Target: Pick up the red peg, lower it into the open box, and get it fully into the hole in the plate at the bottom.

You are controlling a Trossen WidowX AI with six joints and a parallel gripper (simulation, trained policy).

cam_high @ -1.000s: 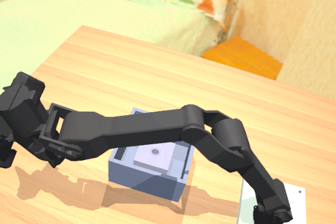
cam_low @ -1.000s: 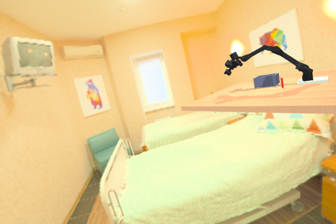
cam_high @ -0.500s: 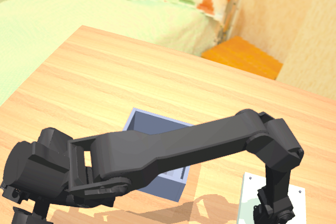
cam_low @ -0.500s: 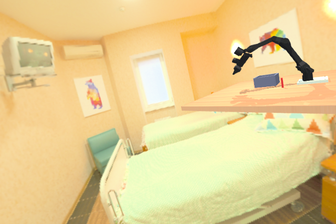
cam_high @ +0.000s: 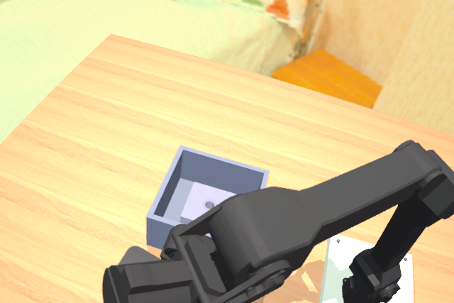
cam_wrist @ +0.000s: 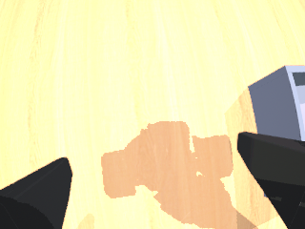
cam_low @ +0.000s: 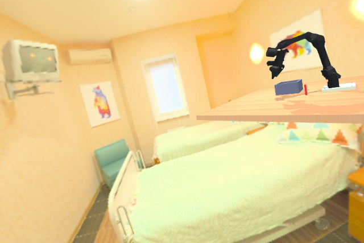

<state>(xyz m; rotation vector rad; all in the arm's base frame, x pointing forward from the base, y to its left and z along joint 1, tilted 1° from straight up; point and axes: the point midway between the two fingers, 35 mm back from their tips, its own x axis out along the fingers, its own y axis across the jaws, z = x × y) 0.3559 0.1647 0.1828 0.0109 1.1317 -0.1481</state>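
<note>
The red peg lies 190 mm behind my gripper tip, 130 mm below it and 60 mm to the right of it. Round my gripper tip: blue-grey box: 280 mm to the right, 150 mm below, 60 mm behind; then pale plate: 280 mm to the right, 130 mm below, 60 mm behind.
</note>
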